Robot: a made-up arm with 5 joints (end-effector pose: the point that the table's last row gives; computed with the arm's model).
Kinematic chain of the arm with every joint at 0, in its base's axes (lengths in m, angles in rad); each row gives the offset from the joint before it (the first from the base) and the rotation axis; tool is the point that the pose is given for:
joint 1: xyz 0 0 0.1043 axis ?
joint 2: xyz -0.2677 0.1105 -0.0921 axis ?
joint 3: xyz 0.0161 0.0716 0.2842 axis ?
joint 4: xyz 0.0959 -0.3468 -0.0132 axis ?
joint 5: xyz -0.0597 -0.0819 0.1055 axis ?
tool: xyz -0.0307 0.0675 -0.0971
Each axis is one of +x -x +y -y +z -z.
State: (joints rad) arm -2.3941 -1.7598 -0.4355 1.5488 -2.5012
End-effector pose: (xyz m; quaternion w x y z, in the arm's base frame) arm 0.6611 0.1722 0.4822 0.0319 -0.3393 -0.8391 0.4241
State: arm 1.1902 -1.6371 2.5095 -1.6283 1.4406
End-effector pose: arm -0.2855 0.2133 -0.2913 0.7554 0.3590 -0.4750 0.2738
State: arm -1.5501 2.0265 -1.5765 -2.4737 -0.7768
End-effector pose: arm 0.1367 0.2702 0.1991 0.9056 -0.2035 0.3616 -0.0881
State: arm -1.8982 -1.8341 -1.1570 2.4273 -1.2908
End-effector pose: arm 0.2826 0.1154 0.6563 0.7249 0.3341 0.6020 -0.0217
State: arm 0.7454 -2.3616 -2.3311 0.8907 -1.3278
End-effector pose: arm -0.4798 0.3549 -0.1848 0.6159 -0.2040 -0.3085 -0.6956
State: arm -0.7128 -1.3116 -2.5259 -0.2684 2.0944
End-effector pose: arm -0.3040 0.1999 0.6021 0.3377 0.3814 0.6599 -0.5523
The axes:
joint 1: -y
joint 2: +z
joint 3: +y
joint 4: +x
joint 5: -y

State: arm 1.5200 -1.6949 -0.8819 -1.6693 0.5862
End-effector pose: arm -0.2691 0.0872 -0.4216 0.3533 -0.2888 0.0115 -0.8897
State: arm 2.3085 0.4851 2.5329 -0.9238 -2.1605
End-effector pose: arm -0.0101 0.0372 -0.0596 0.2168 -0.1696 0.7831 -0.5576
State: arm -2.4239 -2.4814 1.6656 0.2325 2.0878
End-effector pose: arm 0.4448 0.2948 0.4305 0.1060 -0.9669 0.1847 -0.1403
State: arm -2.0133 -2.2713 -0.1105 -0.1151 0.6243
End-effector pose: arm 0.4101 0.2322 0.5102 0.3022 -0.8952 0.2892 -0.1539
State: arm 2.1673 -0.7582 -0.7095 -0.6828 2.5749
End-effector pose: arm -0.0896 -0.0322 -0.4118 0.6890 0.4923 0.4069 0.3425
